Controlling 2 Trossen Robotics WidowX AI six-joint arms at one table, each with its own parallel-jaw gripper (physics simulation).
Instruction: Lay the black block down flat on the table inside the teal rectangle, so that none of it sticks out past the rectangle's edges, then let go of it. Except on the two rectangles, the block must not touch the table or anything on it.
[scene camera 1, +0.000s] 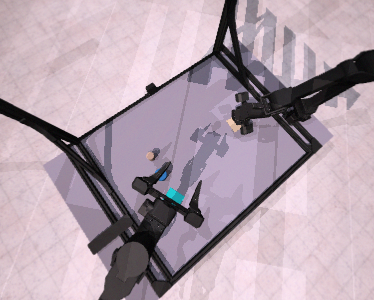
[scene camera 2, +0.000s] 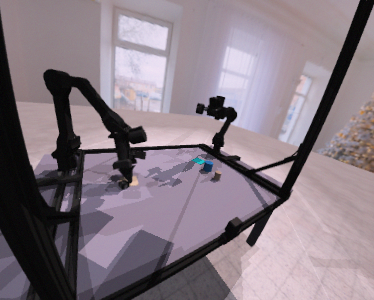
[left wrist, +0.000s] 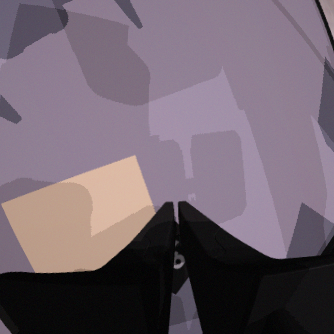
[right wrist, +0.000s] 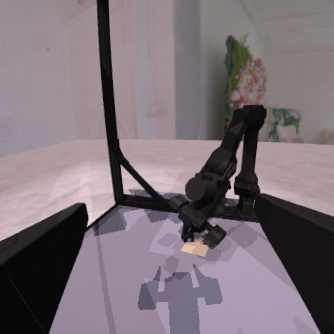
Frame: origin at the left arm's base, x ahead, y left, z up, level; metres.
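Seen in the pictures: left gripper, between the fingertips: (scene camera 2: 130, 183) (left wrist: 175, 208) (right wrist: 182, 238); right gripper, between the fingertips: (scene camera 1: 185, 170) (scene camera 2: 203, 109) (right wrist: 172, 206); left arm's base, origin of its link: (scene camera 1: 291, 118) (scene camera 2: 67, 167) (right wrist: 244, 208); right arm's base, origin of its link: (scene camera 2: 215, 151).
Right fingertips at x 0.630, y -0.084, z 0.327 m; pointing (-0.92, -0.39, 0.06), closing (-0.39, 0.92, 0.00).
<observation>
Offsets run from my right fingertips to a thing's middle. "spot": to the spot under its first point.
The black block {dx -0.412, dy -0.094, dz -0.336 m} (scene camera 2: 123, 184) lies low on the table at the edge of the beige rectangle {spot: dx -0.366, dy -0.076, dz -0.345 m} (scene camera 1: 231, 123) (scene camera 2: 134, 181) (left wrist: 109, 192) (right wrist: 195, 248). In the left wrist view only a sliver of the block (left wrist: 177, 260) with a white mark shows through the gap behind the fingers. My left gripper (scene camera 1: 240, 121) (scene camera 2: 126, 178) (left wrist: 175, 208) (right wrist: 182, 238) is down over it, fingertips pressed together with nothing wide between them. The teal rectangle {spot: dx +0.067, dy +0.039, dz -0.345 m} (scene camera 1: 175, 194) (scene camera 2: 198, 161) lies at the other side, under my right gripper (scene camera 1: 184, 173) (scene camera 2: 210, 108), which hangs high, open and empty.
A blue cylinder {dx +0.068, dy -0.068, dz -0.320 m} (scene camera 1: 162, 176) (scene camera 2: 208, 166) stands right beside the teal rectangle, and a tan cylinder {dx +0.059, dy -0.166, dz -0.325 m} (scene camera 1: 150, 156) (scene camera 2: 217, 175) a little farther on. A black frame (scene camera 1: 126, 110) rims the table, with upright posts at the corners.
</observation>
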